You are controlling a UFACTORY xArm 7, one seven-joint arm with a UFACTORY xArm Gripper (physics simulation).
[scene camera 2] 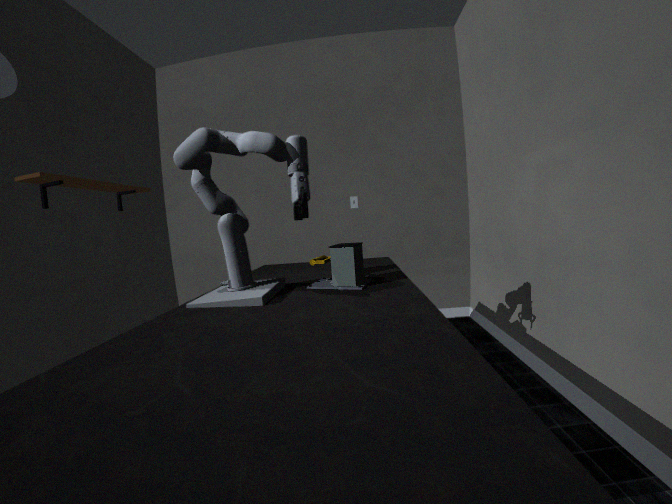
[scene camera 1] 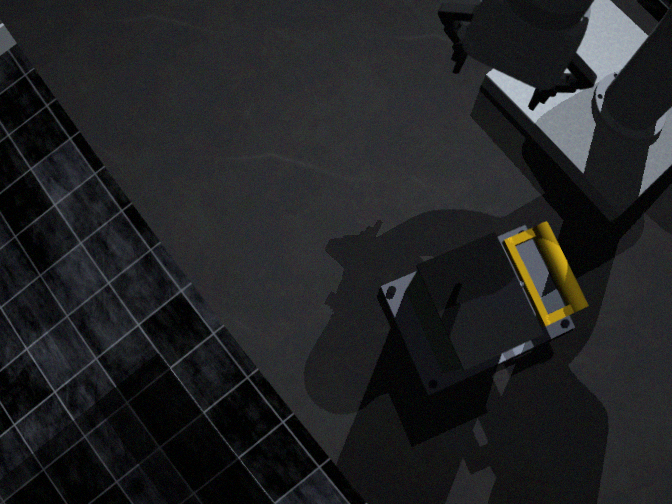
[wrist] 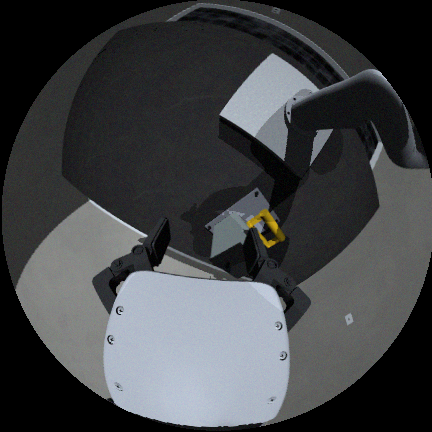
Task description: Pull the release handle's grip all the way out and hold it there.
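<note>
The release handle's yellow grip (scene camera 1: 561,265) (scene camera 2: 320,260) (wrist: 276,227) is a rectangular loop with a thick outer bar. It sticks out from the side of a grey-green box (scene camera 1: 488,325) (scene camera 2: 343,265) (wrist: 227,237), on the side towards the robot's base. The box stands on a light bolted plate (scene camera 1: 400,290) (scene camera 2: 320,284) (wrist: 245,202). My gripper (scene camera 1: 495,88) (scene camera 2: 301,218) (wrist: 207,232) is open and empty. It points down, well above the box and grip and apart from both. In the wrist view one finger overlaps the edge of the box near the grip.
The robot's white base slab (scene camera 1: 613,40) (scene camera 2: 230,298) (wrist: 265,90) lies on the dark table top (scene camera 1: 244,108) (scene camera 2: 303,379) (wrist: 135,110), beside the box on the grip's side. A wooden shelf (scene camera 2: 81,183) is on the left wall. Arm shadows fall over the box and table.
</note>
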